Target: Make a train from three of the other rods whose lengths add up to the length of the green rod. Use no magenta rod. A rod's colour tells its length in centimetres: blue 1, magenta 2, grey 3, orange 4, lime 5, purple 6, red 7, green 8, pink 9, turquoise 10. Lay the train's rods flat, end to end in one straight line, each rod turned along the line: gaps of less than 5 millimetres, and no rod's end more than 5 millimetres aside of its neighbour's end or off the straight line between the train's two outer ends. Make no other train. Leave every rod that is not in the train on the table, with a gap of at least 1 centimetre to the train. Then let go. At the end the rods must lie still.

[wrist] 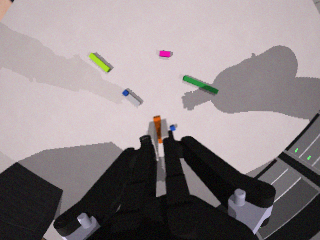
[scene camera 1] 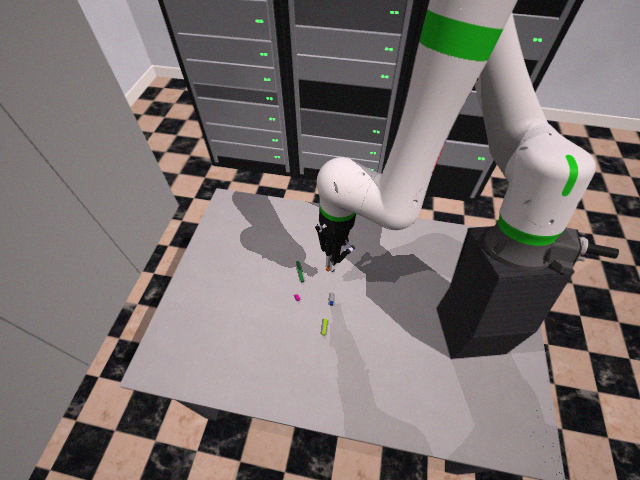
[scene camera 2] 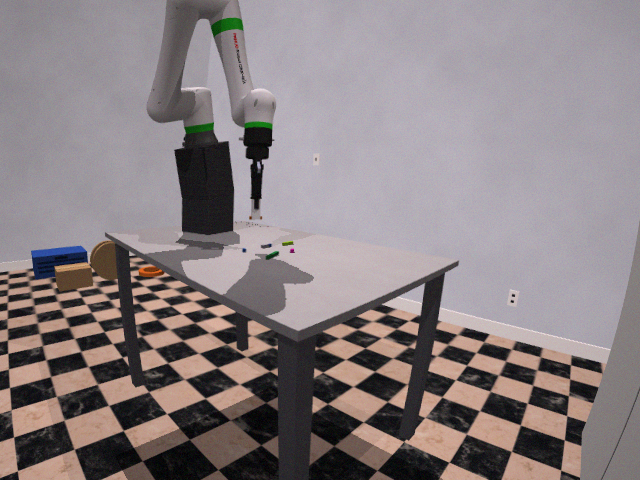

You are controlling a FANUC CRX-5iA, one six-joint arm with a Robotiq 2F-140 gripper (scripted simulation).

Path:
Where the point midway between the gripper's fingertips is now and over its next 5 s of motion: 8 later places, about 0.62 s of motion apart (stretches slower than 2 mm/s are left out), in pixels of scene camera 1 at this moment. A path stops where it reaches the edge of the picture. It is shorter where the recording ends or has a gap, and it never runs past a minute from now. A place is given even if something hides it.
The gripper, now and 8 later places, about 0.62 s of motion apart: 331, 266; 333, 271; 333, 272; 333, 281; 333, 286; 333, 286; 333, 287; 333, 280; 333, 274

